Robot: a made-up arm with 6 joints.
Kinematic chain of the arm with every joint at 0, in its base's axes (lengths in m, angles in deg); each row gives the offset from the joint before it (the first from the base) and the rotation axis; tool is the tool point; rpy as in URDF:
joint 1: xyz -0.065 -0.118 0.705 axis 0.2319 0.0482 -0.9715
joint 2: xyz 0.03 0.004 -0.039 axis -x
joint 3: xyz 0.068 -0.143 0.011 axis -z
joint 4: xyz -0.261 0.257 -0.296 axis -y
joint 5: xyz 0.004 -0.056 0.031 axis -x
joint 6: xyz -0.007 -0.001 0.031 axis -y
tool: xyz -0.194 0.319 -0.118 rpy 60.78 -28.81 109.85
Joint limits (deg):
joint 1: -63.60..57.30
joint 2: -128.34..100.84
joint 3: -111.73..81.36
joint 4: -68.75..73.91
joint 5: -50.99..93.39
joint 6: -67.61..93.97
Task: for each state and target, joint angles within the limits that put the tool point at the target. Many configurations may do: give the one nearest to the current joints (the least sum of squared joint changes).
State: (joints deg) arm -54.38 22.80 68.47 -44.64 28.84 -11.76
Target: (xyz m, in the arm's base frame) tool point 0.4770 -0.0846 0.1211
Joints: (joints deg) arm -40.59 58.66 81.36 2.27 33.54 -5.86
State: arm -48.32 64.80 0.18 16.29 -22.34 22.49
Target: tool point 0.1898 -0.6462 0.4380
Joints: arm -63.60 88.02 -7.23 20.14 -7.26 24.80
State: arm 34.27 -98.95 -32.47 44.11 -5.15 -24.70
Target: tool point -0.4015 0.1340 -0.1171
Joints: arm 10.41 -72.26 -87.67 66.04 -28.95 -44.19
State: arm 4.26 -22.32 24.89 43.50 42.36 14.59
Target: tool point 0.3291 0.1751 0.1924
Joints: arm 21.61 -15.40 49.13 50.49 36.42 15.34
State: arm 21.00 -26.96 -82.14 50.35 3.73 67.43
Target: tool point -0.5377 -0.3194 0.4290
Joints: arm 6.34 -1.43 -88.69 61.87 -9.24 88.43
